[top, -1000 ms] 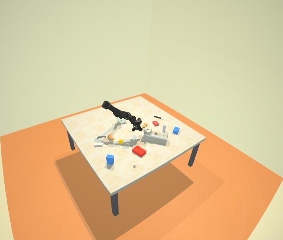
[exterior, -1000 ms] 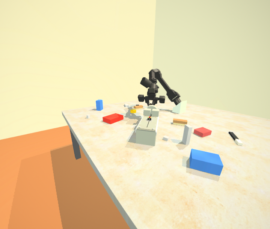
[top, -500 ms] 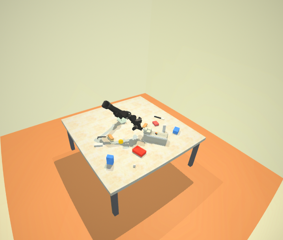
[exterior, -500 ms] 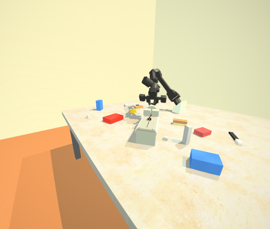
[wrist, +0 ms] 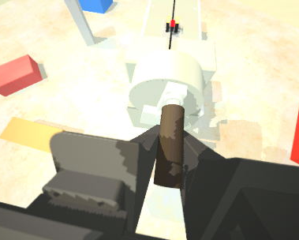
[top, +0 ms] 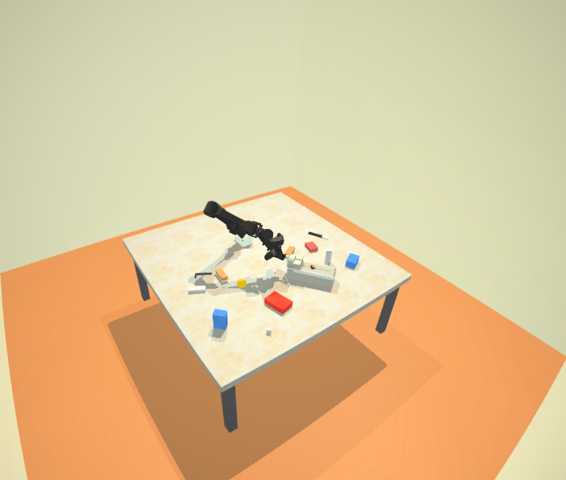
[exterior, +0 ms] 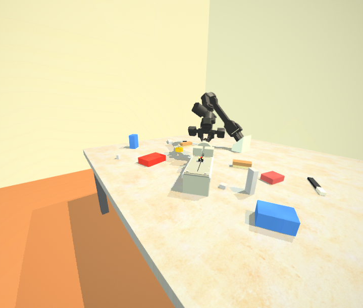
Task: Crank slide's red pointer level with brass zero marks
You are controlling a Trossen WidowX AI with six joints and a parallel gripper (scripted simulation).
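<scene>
The crank lies 10 mm above my gripper tip. From my gripper tip the other things lie so: brown crank handle 20 mm above, 10 mm to the right, 10 mm behind; red pointer 120 mm ahead, 100 mm to the left, 10 mm below; yellow disc 250 mm to the right, 90 mm below, 40 mm behind.
</scene>
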